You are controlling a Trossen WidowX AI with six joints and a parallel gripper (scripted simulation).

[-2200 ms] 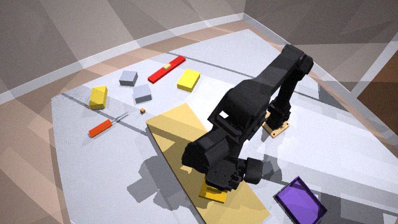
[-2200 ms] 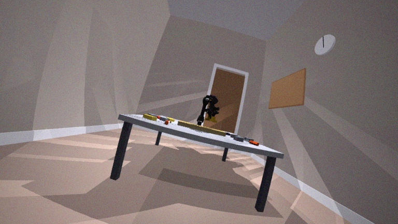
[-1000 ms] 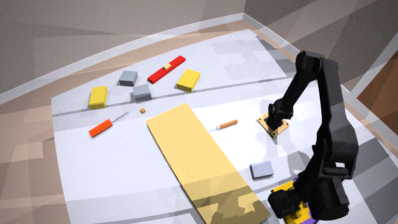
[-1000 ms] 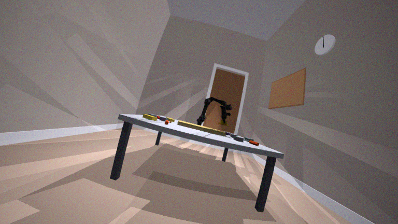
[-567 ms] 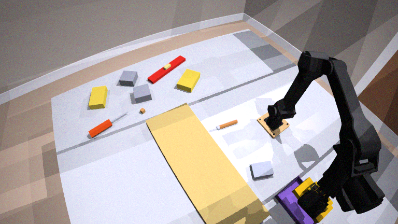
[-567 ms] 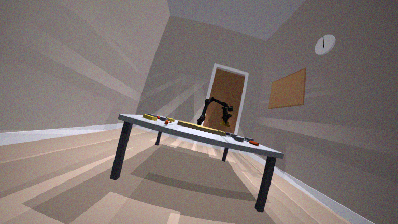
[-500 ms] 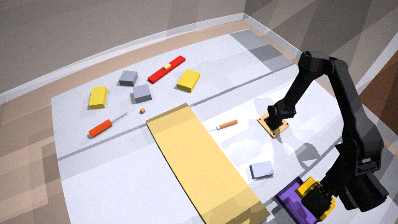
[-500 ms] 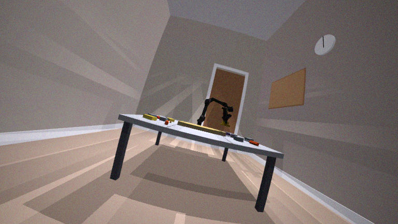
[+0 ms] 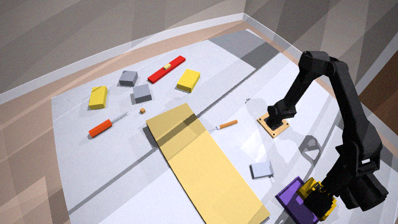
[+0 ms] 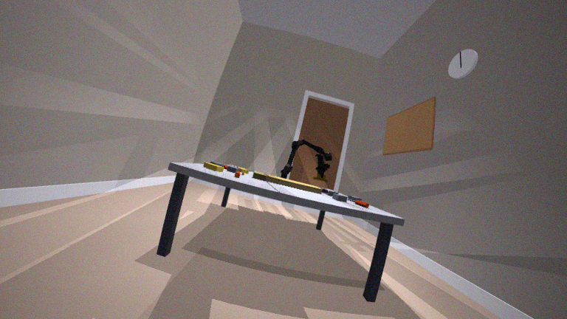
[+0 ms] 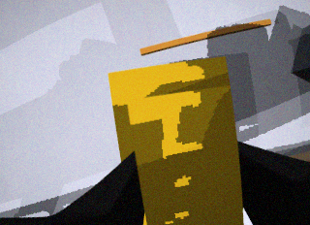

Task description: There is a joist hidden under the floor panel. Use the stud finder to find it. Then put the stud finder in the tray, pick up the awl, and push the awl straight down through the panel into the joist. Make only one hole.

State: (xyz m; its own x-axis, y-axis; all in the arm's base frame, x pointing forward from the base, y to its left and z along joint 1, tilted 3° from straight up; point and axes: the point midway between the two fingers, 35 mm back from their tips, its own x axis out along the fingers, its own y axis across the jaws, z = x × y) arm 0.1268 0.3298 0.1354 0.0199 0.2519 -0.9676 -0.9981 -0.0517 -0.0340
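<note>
My gripper tip is 1 cm to the left of the purple tray and 10 cm above it. From my gripper tip the other things lie so: awl: 8 cm ahead, 43 cm to the right, 11 cm below; yellow stud finder: 3 cm to the right, 2 cm above; grey block: 5 cm ahead, 20 cm to the right, 11 cm below.
</note>
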